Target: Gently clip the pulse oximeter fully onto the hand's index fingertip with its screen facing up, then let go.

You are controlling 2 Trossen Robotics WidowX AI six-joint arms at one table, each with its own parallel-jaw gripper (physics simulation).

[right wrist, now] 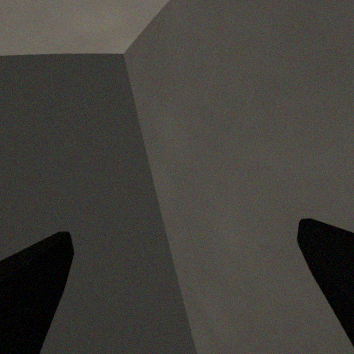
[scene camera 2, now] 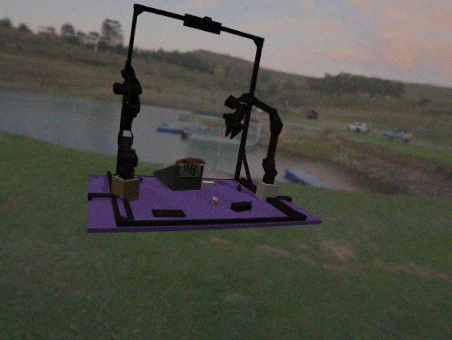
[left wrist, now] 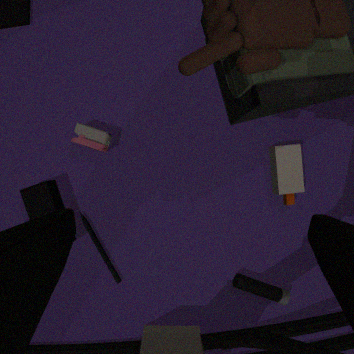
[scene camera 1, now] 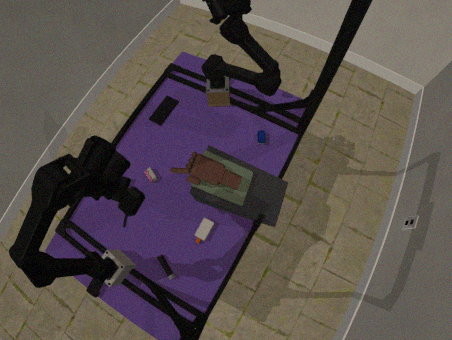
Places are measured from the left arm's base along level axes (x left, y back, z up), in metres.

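Pixels of known places: left gripper, between the fingertips: (scene camera 2: 228, 137) (left wrist: 194, 223) (scene camera 1: 131, 184); right gripper, between the fingertips: (right wrist: 186, 236) (scene camera 2: 129, 65); left arm's base, origin of its link: (scene camera 2: 268, 182) (scene camera 1: 108, 268); right arm's base, origin of its link: (scene camera 2: 126, 177) (scene camera 1: 217, 82).
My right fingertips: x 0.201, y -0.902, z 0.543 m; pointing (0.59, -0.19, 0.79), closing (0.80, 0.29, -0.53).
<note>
Ahead of a thing's pixels: the offset from my right fingertips to its top centre. "spot": to the spot under its first point.
The pulse oximeter, a small white-and-pink clip @(dy +0.522, dx -0.061, dz -0.617 m) (scene camera 1: 151, 174) (scene camera 2: 214, 201) (left wrist: 91, 136), lies on the purple table; its screen cannot be made out. The brown hand (scene camera 1: 215, 171) (scene camera 2: 190, 161) (left wrist: 280, 25) rests on a green pad on a dark wedge. Its index finger (scene camera 1: 180, 170) (left wrist: 207, 54) sticks out past the wedge, towards the oximeter's side of the table. My left gripper (scene camera 1: 121, 182) (scene camera 2: 232, 134) (left wrist: 194, 223) is open and empty, high above the table and pointing down, with the oximeter ahead of its left finger. My right gripper (right wrist: 186, 236) is open and empty, facing the walls.
A white box with an orange tab @(dy +0.573, dx -0.388, dz -0.621 m) (scene camera 1: 204, 229) (left wrist: 289, 169), a black cylinder @(dy +0.774, dx -0.355, dz -0.621 m) (scene camera 1: 165, 266) (left wrist: 257, 287), a black pen @(dy +0.706, dx -0.073, dz -0.639 m) (left wrist: 101, 247), a black block @(dy +0.653, dx +0.011, dz -0.613 m) (scene camera 2: 241, 206) (left wrist: 42, 197), a flat black slab @(dy +0.245, dx +0.111, dz -0.641 m) (scene camera 1: 164, 110) (scene camera 2: 168, 213) and a blue item @(dy +0.111, dx -0.349, dz -0.616 m) (scene camera 1: 261, 136) lie around the wedge @(spot: dy +0.316, dx -0.525, dz -0.603 m) (scene camera 1: 270, 197).
</note>
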